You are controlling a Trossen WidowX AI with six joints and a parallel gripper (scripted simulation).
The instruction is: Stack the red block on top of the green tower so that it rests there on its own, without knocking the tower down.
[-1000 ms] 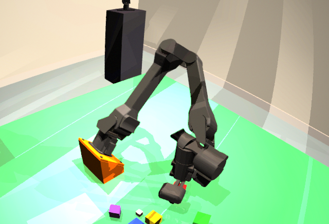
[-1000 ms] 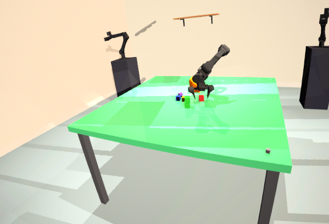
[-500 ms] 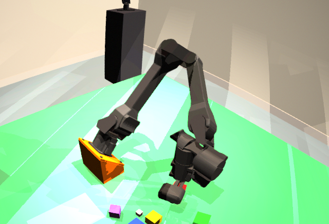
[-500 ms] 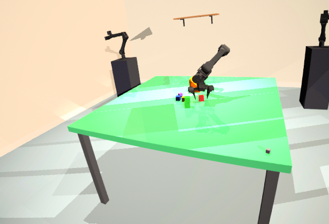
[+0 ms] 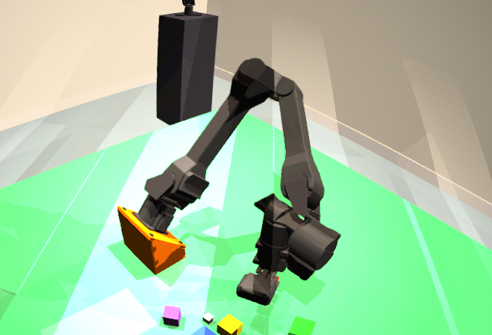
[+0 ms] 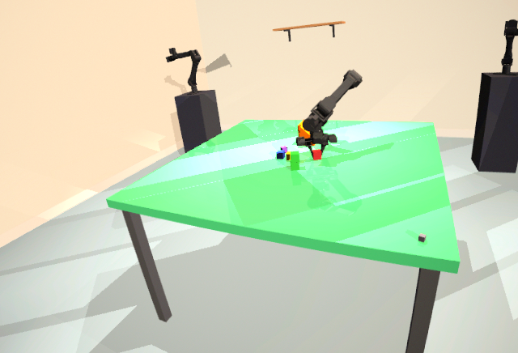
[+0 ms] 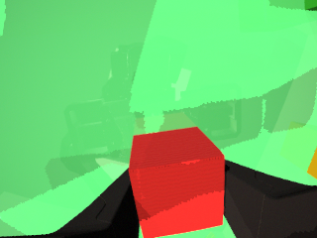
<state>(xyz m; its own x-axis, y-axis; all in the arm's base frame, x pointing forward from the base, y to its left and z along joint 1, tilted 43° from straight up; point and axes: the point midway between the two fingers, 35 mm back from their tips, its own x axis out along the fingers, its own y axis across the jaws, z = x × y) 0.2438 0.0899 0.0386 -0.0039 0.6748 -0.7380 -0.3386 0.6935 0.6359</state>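
The yellow block is 130 mm to the right of my gripper tip, 20 mm ahead of it and 10 mm above it. Also, from my gripper tip: blue block: 180 mm to the right, 10 mm ahead, 10 mm above; then small white block: 140 mm to the right, 20 mm behind; then red block: 10 mm above.
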